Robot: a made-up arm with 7 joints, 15 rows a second.
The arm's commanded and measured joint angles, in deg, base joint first. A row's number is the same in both.
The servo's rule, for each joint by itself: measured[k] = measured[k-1] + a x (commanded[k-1-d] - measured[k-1]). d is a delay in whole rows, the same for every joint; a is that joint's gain. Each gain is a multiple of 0.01, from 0.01 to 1. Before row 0 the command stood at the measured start. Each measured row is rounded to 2 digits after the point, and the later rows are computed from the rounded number. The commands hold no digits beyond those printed.
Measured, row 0: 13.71 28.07 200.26 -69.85 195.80 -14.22 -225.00
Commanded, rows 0 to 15: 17.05 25.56 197.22 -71.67 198.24 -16.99 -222.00; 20.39 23.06 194.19 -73.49 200.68 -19.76 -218.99; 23.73 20.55 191.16 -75.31 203.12 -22.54 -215.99; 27.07 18.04 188.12 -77.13 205.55 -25.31 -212.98; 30.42 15.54 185.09 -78.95 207.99 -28.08 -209.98; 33.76 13.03 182.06 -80.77 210.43 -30.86 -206.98; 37.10 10.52 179.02 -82.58 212.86 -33.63 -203.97; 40.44 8.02 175.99 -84.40 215.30 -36.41 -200.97; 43.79 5.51 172.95 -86.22 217.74 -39.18 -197.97; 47.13 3.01 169.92 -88.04 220.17 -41.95 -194.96; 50.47 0.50 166.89 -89.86 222.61 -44.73 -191.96; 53.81 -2.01 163.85 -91.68 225.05 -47.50 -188.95; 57.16 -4.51 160.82 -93.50 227.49 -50.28 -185.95; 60.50 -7.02 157.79 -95.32 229.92 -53.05 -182.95; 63.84 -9.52 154.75 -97.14 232.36 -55.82 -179.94; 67.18 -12.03 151.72 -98.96 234.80 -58.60 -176.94
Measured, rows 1 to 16: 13.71 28.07 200.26 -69.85 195.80 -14.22 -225.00; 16.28 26.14 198.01 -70.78 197.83 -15.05 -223.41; 19.44 23.77 195.18 -72.16 200.20 -16.46 -221.07; 22.74 21.29 192.21 -73.77 202.62 -18.28 -218.38; 26.07 18.79 189.18 -75.48 205.05 -20.39 -215.52; 29.42 16.29 186.15 -77.25 207.49 -22.70 -212.58; 32.76 13.78 183.12 -79.05 209.93 -25.15 -209.61; 36.10 11.27 180.09 -80.85 212.36 -27.69 -206.62; 39.44 8.77 177.06 -82.66 214.80 -30.31 -203.63; 42.79 6.26 174.02 -84.48 217.24 -32.97 -200.63; 46.13 3.76 170.99 -86.30 219.67 -35.66 -197.62; 49.47 1.25 167.96 -88.12 222.11 -38.38 -194.62; 52.81 -1.26 164.92 -89.94 224.55 -41.12 -191.61; 56.16 -3.76 161.89 -91.76 226.99 -43.87 -188.61; 59.50 -6.27 158.86 -93.58 229.42 -46.62 -185.61; 62.84 -8.77 155.82 -95.40 231.86 -49.38 -182.60
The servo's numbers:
d 1
a 0.77 0.77 0.74 0.51 0.83 0.30 0.53

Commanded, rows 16 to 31: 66.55 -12.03 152.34 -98.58 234.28 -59.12 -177.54; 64.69 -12.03 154.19 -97.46 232.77 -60.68 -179.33; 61.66 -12.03 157.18 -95.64 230.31 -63.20 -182.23; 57.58 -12.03 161.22 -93.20 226.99 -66.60 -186.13; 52.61 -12.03 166.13 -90.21 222.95 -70.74 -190.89; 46.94 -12.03 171.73 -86.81 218.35 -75.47 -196.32; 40.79 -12.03 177.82 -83.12 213.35 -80.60 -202.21; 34.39 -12.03 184.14 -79.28 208.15 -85.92 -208.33; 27.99 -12.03 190.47 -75.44 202.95 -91.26 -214.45; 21.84 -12.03 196.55 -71.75 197.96 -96.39 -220.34; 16.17 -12.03 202.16 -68.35 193.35 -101.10 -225.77; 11.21 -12.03 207.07 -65.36 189.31 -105.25 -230.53; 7.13 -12.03 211.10 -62.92 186.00 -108.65 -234.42; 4.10 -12.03 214.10 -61.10 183.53 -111.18 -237.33; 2.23 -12.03 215.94 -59.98 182.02 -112.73 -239.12; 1.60 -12.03 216.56 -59.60 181.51 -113.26 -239.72
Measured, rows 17 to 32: 66.18 -11.28 152.79 -97.22 234.30 -52.15 -179.60; 66.46 -11.86 152.46 -97.91 234.28 -54.24 -178.51; 65.10 -11.99 153.74 -97.68 233.03 -56.17 -178.94; 62.45 -12.02 156.29 -96.64 230.77 -58.28 -180.68; 58.70 -12.03 159.94 -94.89 227.63 -60.78 -183.57; 54.01 -12.03 164.52 -92.50 223.75 -63.77 -187.45; 48.57 -12.03 169.86 -89.60 219.27 -67.28 -192.15; 42.58 -12.03 175.75 -86.30 214.36 -71.28 -197.48; 36.27 -12.03 181.96 -82.72 209.21 -75.67 -203.23; 29.89 -12.03 188.26 -79.01 204.01 -80.35 -209.18; 23.69 -12.03 194.39 -75.31 198.99 -85.16 -215.09; 17.90 -12.03 200.14 -71.76 194.31 -89.94 -220.75; 12.75 -12.03 205.27 -68.50 190.16 -94.53 -225.93; 8.42 -12.03 209.58 -65.65 186.71 -98.77 -230.43; 5.09 -12.03 212.92 -63.33 184.07 -102.49 -234.09; 2.89 -12.03 215.15 -61.62 182.37 -105.56 -236.76
